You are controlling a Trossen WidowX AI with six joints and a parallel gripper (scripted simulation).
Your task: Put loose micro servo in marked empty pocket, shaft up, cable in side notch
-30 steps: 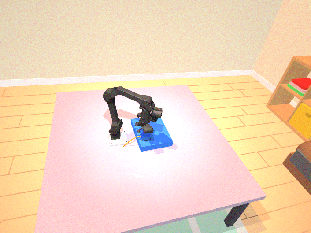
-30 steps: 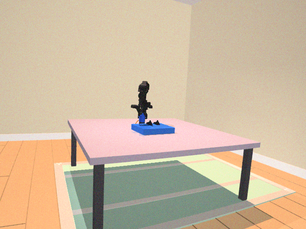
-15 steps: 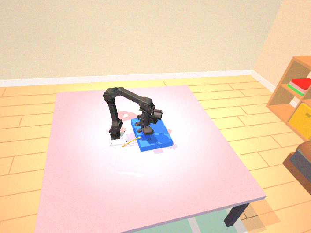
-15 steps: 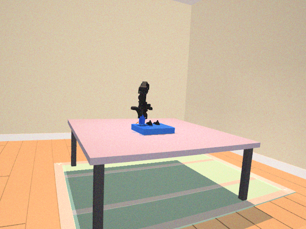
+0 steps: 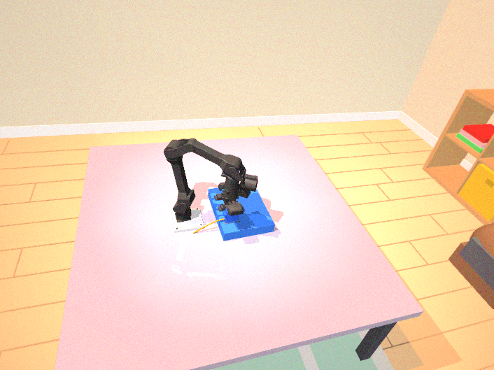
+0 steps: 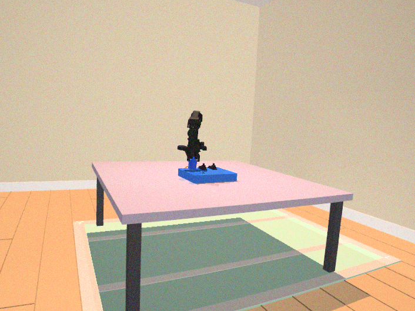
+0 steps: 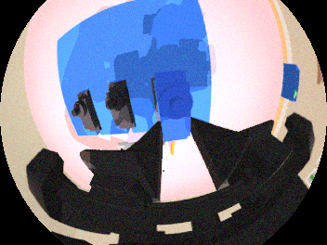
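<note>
Now: the robot deck 12 cm ahead of my gripper tip, 7 cm to the left of it and 8 cm below it.
</note>
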